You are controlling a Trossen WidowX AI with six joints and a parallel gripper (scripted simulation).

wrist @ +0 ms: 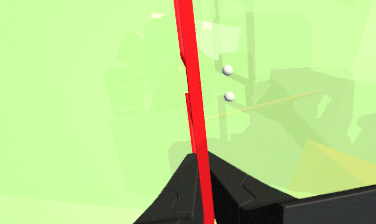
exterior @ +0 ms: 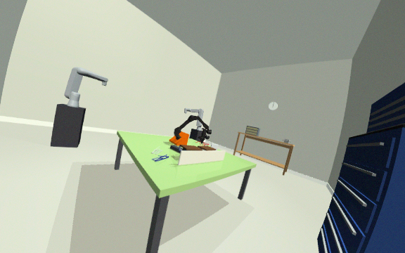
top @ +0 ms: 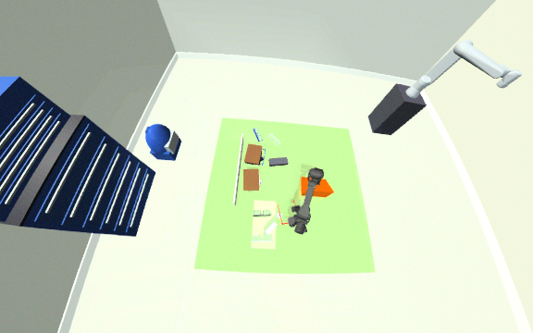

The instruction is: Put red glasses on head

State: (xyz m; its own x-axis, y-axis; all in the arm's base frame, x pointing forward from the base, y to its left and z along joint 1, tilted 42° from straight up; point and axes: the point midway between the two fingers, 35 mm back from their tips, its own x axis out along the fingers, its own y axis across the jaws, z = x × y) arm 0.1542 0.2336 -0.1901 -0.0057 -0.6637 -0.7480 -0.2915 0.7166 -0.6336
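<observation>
Right now the white peg is 12 cm ahead of my gripper tip, 4 cm to the right of it and 4 cm below it. Round my gripper tip: display head: 33 cm ahead, 28 cm to the right; then long white panel: 47 cm ahead, 38 cm to the right, 1 cm below; then dark case: 14 cm ahead, 49 cm to the right, 4 cm below.
</observation>
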